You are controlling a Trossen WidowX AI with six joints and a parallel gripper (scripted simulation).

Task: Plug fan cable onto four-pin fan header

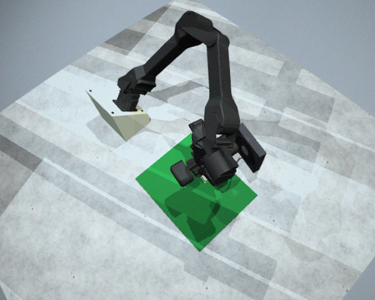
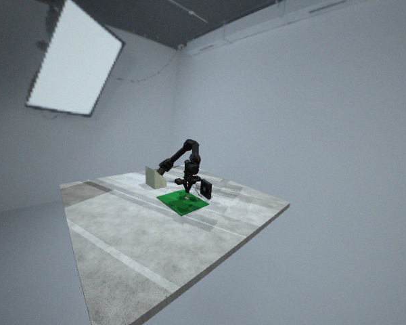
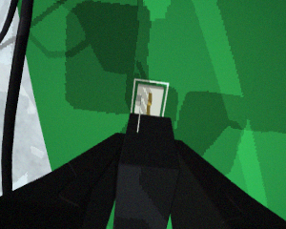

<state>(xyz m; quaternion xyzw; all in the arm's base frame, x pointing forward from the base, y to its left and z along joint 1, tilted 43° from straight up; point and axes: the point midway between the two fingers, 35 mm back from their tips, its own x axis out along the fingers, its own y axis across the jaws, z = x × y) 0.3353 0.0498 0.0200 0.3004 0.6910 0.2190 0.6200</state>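
My gripper tip is 1 cm past the white four-pin fan header and 6 cm above it. Also, from my gripper tip: black plug 1 cm behind, 1 cm above; green board 4 cm to the right, 8 cm below; black cable 3 cm behind, 1 cm to the left, 2 cm above.
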